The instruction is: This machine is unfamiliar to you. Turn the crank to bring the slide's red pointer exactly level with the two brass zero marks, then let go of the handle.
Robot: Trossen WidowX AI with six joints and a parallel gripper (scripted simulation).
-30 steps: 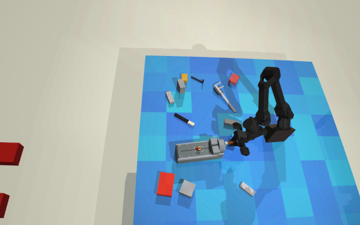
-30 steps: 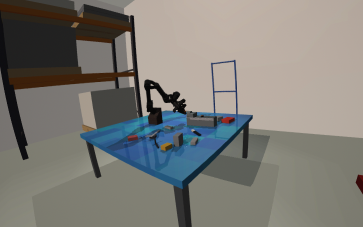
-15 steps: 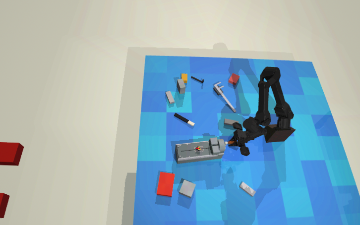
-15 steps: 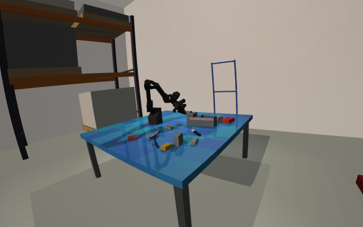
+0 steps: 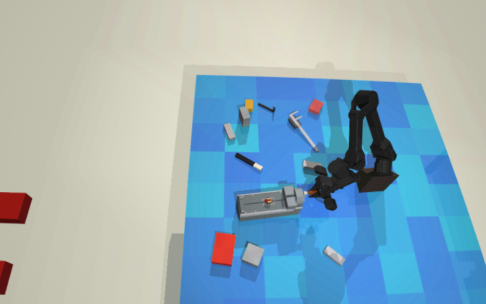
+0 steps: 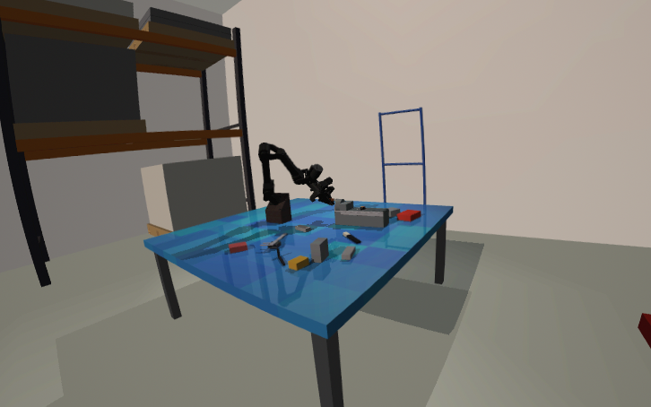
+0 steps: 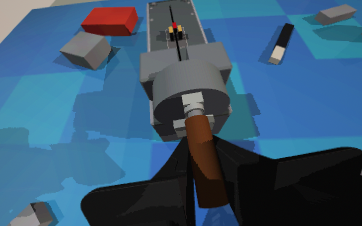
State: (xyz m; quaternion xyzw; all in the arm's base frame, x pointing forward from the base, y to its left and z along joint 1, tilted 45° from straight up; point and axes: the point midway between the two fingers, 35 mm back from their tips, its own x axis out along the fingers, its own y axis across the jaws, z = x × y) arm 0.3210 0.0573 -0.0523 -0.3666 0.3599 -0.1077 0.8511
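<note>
Now: the brown crank handle 30 mm above my gripper tip and 20 mm behind it. From my gripper tip the other things lie so: red block 530 mm to the right, 150 mm behind, 80 mm below; red pointer 170 mm ahead, 10 mm to the left, 10 mm below; black key 520 mm to the right, 90 mm ahead, 80 mm below.
</note>
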